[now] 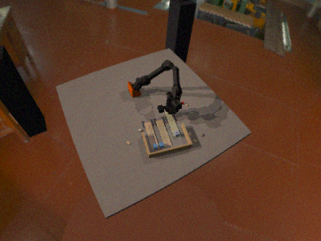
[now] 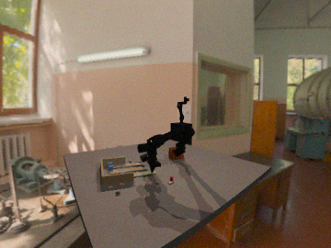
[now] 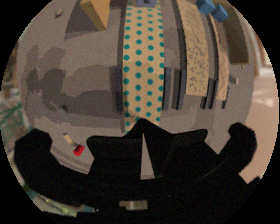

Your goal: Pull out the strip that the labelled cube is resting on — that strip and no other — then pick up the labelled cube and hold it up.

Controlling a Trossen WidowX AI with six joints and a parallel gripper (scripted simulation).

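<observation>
My gripper tip is now 14 cm short of the speckled tan strip and 13 cm to the left of it. The rest, counted from my gripper tip: red piece (16 cm to the left, 4 cm behind, 1 cm above).
</observation>
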